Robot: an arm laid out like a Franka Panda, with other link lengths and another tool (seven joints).
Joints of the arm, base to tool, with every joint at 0 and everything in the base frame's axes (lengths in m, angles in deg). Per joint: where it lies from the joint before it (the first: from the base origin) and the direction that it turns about. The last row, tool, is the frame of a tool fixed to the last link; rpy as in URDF.
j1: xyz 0 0 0.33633 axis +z
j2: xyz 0 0 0 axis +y
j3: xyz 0 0 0.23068 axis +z
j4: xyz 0.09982 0 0 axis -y
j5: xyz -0.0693 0 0.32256 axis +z
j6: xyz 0 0 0 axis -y
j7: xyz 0.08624 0 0 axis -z
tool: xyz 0.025 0.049 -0.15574 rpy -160.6 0 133.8
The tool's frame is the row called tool.
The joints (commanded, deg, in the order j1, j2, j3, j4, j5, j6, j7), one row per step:
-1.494, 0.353, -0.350, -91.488, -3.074, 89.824, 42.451
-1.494, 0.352, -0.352, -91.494, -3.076, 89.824, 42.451
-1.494, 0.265, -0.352, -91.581, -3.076, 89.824, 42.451
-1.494, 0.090, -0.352, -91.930, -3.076, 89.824, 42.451
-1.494, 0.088, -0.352, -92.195, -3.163, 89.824, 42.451
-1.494, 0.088, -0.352, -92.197, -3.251, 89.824, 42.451
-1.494, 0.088, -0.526, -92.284, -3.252, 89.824, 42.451
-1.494, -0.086, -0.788, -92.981, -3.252, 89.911, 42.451
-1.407, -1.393, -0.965, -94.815, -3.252, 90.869, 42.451
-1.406, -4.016, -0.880, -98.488, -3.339, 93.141, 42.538
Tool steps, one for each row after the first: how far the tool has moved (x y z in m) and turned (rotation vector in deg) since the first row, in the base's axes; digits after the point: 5 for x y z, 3 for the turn. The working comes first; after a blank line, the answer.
Tool pose at each row, in the base's axes (x y z in m, rotation vector in deg; the steps are taken from these numbers as rounded here):
0.55809, -0.00708, 0.46399, -117.659, -115.685, 25.158
0.55807, -0.00710, 0.46395, -117.659, -115.680, 25.165
0.55772, -0.00709, 0.46411, -117.658, -115.680, 25.164
0.55671, -0.00706, 0.46303, -117.546, -115.580, 25.320
0.55621, -0.00728, 0.46092, -117.421, -115.447, 25.656
0.55620, -0.00753, 0.46089, -117.466, -115.464, 25.757
0.55601, -0.00921, 0.46020, -117.570, -115.221, 25.804
0.55452, -0.01169, 0.45654, -117.519, -114.684, 26.142
0.55090, -0.01232, 0.45673, -117.817, -114.886, 25.724
0.54445, -0.01128, 0.45762, -118.512, -115.743, 24.698

-0.00002, -0.00002, -0.00004, -0.002, 0.005, -0.002
-0.00037, -0.00001, 0.00012, -0.001, 0.005, -0.002
-0.00138, 0.00002, -0.00096, 0.005, 0.179, -0.002
-0.00188, -0.00020, -0.00307, -0.073, 0.445, 0.001
-0.00189, -0.00045, -0.00310, -0.161, 0.450, 0.004
-0.00208, -0.00213, -0.00379, -0.159, 0.537, -0.169
-0.00357, -0.00461, -0.00745, -0.140, 0.973, -0.426
-0.00719, -0.00524, -0.00726, -0.130, 0.543, -0.462
-0.01364, -0.00420, -0.00637, -0.218, -0.677, -0.328

